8 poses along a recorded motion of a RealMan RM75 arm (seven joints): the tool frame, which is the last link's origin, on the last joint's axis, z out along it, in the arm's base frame.
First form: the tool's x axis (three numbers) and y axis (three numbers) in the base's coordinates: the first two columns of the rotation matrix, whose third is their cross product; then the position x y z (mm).
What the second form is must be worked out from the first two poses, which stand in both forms.
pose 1, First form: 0.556 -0.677 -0.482 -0.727 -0.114 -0.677 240 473 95
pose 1, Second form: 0.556 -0.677 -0.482 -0.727 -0.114 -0.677 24.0 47.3 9.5
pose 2, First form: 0.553 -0.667 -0.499 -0.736 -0.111 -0.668 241 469 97
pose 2, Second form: 0.553 -0.667 -0.499 -0.736 -0.111 -0.668 24.1 46.9 9.7
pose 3, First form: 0.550 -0.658 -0.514 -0.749 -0.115 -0.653 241 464 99
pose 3, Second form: 0.550 -0.658 -0.514 -0.749 -0.115 -0.653 24.1 46.4 9.9
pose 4, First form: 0.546 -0.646 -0.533 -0.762 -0.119 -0.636 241 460 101
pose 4, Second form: 0.546 -0.646 -0.533 -0.762 -0.119 -0.636 24.1 46.0 10.1
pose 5, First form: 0.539 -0.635 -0.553 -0.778 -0.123 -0.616 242 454 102
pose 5, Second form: 0.539 -0.635 -0.553 -0.778 -0.123 -0.616 24.2 45.4 10.2
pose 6, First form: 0.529 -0.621 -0.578 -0.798 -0.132 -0.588 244 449 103
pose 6, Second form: 0.529 -0.621 -0.578 -0.798 -0.132 -0.588 24.4 44.9 10.3
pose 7, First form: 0.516 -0.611 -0.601 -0.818 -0.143 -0.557 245 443 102
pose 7, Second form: 0.516 -0.611 -0.601 -0.818 -0.143 -0.557 24.5 44.3 10.2
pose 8, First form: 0.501 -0.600 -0.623 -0.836 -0.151 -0.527 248 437 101
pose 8, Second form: 0.501 -0.600 -0.623 -0.836 -0.151 -0.527 24.8 43.7 10.1
